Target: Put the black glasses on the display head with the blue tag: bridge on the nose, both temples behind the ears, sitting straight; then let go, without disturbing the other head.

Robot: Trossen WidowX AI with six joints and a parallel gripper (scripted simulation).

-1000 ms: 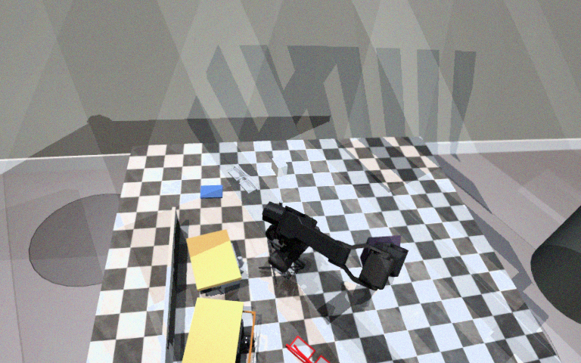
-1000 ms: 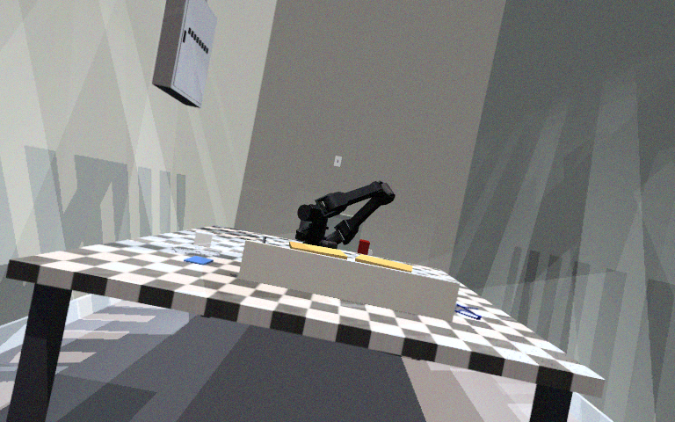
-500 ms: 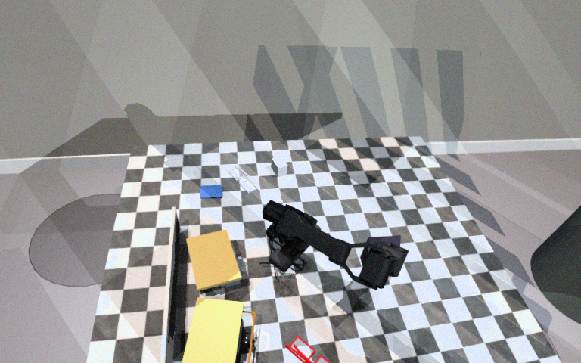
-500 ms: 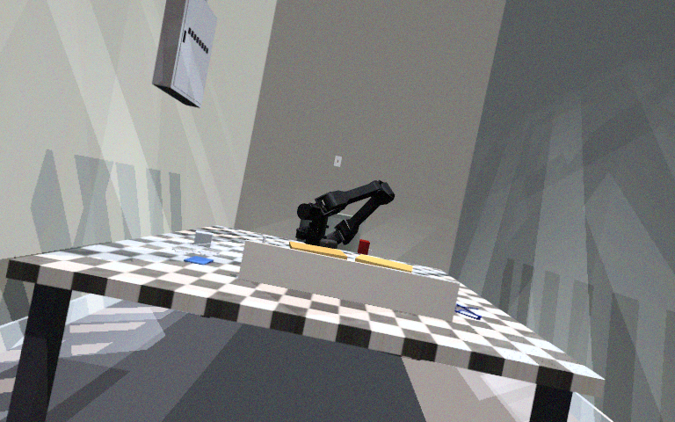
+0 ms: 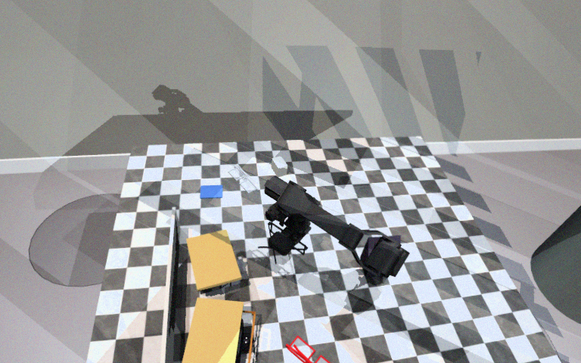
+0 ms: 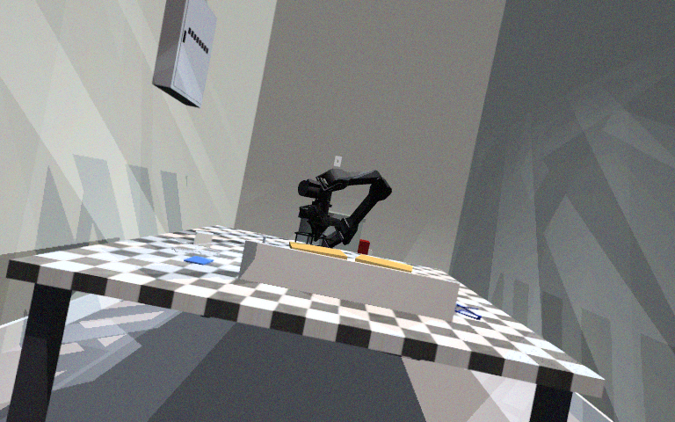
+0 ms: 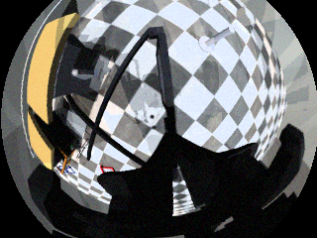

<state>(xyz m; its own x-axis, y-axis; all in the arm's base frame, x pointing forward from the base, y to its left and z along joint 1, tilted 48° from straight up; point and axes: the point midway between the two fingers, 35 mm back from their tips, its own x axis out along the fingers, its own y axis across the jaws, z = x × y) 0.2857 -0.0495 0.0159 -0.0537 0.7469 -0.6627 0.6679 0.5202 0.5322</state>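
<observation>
The white round base lies 18 cm to the right of my gripper tip, 8 cm below it and 3 cm ahead of it. Round my gripper tip: blue tag 30 cm to the right, 27 cm ahead, 10 cm below; then low white wall 34 cm ahead, 16 cm to the left, 5 cm below.
</observation>
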